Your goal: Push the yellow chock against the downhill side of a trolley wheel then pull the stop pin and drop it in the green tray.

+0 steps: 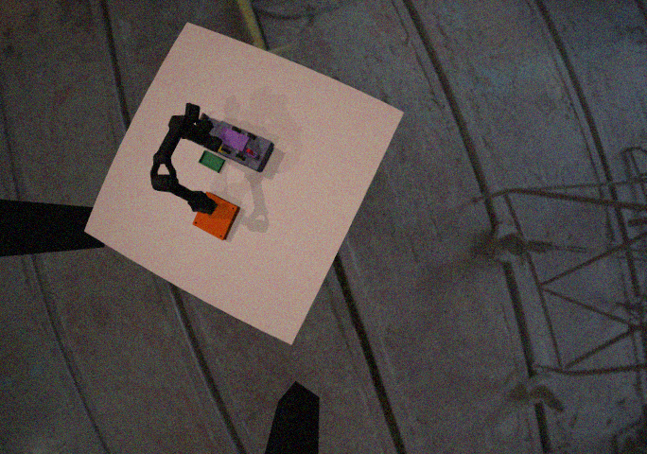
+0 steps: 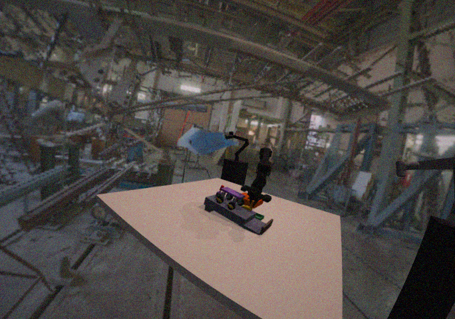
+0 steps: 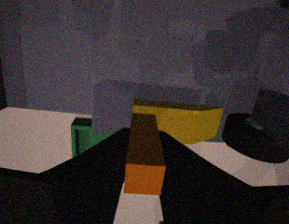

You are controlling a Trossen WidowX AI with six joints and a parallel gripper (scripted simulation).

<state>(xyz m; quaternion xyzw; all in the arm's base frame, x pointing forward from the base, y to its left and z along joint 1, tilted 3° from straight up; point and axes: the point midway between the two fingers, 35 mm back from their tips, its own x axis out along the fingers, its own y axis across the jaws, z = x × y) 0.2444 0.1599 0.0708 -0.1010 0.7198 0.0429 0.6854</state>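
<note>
The red-headed stop pin lies 80 mm ahead of my gripper tip, 200 mm to the right of it and 40 mm above it. Also, from my gripper tip: trolley: 80 mm ahead, 110 mm to the right, 20 mm above; then green tray: 70 mm behind, 10 mm to the right, 100 mm below; then yellow chock: 10 mm ahead, 20 mm to the right, 10 mm below.
</note>
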